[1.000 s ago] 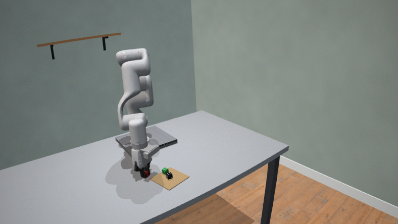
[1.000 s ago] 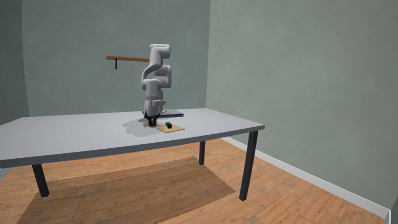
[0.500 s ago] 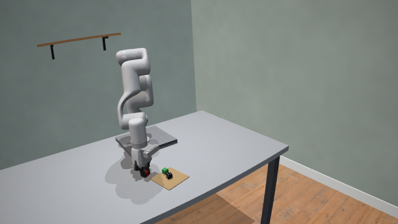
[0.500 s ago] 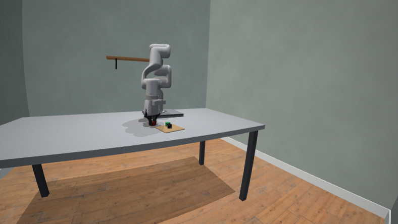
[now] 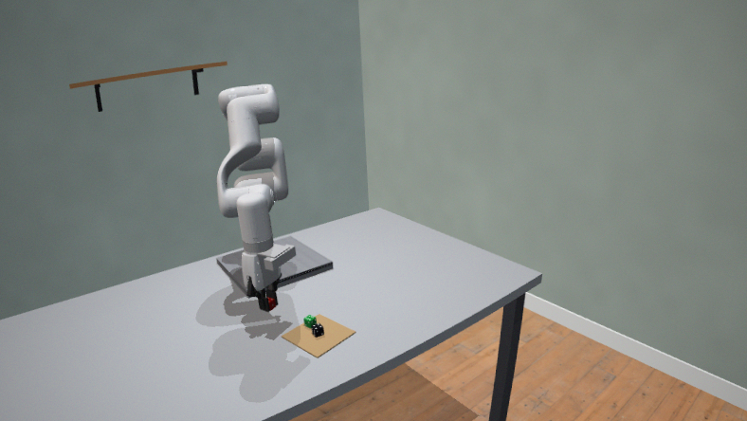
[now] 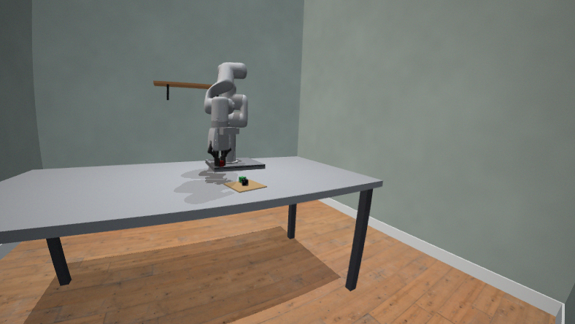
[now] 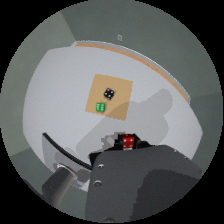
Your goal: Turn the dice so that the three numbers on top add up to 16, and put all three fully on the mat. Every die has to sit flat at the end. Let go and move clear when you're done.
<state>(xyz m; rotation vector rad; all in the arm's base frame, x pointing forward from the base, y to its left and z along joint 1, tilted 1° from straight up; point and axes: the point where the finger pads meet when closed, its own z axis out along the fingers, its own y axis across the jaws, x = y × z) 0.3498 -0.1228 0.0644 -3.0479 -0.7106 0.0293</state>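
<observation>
Right now my hand is 9 cm to the right of the black die, 9 cm short of it and 8 cm above it. The rest, counted from my hand: tan mat 10 cm below, 9 cm to the left, 9 cm ahead; then red die 1 cm below; then green die 10 cm to the left, 8 cm below, 4 cm ahead.
</observation>
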